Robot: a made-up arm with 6 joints. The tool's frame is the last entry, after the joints. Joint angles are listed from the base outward. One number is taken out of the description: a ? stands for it. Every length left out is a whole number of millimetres.
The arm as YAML. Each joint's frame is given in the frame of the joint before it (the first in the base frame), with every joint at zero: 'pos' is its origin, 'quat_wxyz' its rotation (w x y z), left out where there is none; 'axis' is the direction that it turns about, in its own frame. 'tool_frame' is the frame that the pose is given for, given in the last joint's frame.
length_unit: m
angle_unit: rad
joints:
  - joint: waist
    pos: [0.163, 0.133, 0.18]
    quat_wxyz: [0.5, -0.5, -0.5, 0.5]
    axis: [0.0, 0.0, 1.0]
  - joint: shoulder
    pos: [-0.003, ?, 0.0]
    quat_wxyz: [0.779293, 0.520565, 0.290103, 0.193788]
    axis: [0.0, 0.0, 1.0]
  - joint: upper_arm
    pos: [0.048, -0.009, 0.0]
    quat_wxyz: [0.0, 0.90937, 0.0, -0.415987]
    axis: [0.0, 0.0, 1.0]
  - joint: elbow
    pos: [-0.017, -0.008, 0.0]
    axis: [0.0, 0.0, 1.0]
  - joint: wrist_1
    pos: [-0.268, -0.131, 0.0]
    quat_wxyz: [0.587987, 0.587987, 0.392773, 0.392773]
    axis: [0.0, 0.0, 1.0]
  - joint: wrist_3
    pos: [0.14, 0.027, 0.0]
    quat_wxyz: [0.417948, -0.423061, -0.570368, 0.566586]
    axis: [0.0, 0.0, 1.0]
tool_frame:
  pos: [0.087, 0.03, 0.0]
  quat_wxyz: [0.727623, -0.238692, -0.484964, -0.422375]
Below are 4 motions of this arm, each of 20 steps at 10 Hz.
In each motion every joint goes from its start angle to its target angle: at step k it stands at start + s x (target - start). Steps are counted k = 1, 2, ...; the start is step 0. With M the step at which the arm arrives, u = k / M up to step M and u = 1 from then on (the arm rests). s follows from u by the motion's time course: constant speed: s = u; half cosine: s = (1 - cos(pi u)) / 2; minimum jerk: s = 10 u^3 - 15 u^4 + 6 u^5.
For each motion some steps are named. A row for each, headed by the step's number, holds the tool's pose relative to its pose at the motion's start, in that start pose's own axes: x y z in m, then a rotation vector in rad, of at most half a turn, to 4 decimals.
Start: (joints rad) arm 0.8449 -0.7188 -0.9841 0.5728 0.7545 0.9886
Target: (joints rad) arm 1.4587 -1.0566 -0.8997 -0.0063 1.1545 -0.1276
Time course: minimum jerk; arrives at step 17
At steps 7, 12, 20:
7: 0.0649 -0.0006 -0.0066 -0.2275 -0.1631 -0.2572
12: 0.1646 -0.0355 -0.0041 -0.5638 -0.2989 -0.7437
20: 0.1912 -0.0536 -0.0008 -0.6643 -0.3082 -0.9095

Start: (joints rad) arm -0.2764 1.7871 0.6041 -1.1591 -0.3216 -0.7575
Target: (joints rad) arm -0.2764 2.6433 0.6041 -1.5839 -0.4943 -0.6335
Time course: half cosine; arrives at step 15
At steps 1, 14, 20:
1: -0.0020 -0.0010 0.0001 0.0054 -0.0114 0.0066
14: -0.1134 -0.1170 -0.1058 0.5010 -1.0365 0.5289
20: -0.1135 -0.1181 -0.1080 0.5068 -1.0480 0.5337

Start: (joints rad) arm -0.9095 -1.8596 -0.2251 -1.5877 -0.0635 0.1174
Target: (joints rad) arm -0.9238 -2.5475 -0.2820 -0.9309 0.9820 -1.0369
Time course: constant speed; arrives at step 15
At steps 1, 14, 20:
1: 0.0270 0.0099 -0.0190 -0.0823 0.0104 -0.1202
14: 0.2330 -0.1518 -0.3098 -1.5025 0.2342 -1.6463
20: 0.2311 -0.1788 -0.3237 -1.6237 0.2472 -1.7645

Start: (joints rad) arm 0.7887 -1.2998 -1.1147 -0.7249 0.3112 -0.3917
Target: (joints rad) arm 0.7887 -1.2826 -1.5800 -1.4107 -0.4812 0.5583
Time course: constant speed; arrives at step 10
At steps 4, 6, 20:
4: -0.1260 -0.1122 0.0332 0.3598 -0.2515 0.6475
6: -0.1720 -0.1836 0.0201 0.4558 -0.3509 0.9863
20: -0.2117 -0.3275 -0.0439 0.4397 -0.4793 1.6476

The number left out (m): -0.067
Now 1 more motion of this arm.
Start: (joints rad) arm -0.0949 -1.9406 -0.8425 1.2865 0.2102 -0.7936
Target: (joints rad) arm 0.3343 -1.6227 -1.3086 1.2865 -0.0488 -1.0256
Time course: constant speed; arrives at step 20
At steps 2, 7, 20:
2: -0.0156 -0.0045 -0.0040 -0.0418 -0.0752 0.0519
7: -0.0489 -0.0206 -0.0163 -0.1402 -0.2617 0.1860
20: -0.0883 -0.0850 -0.0467 -0.3298 -0.7350 0.5589

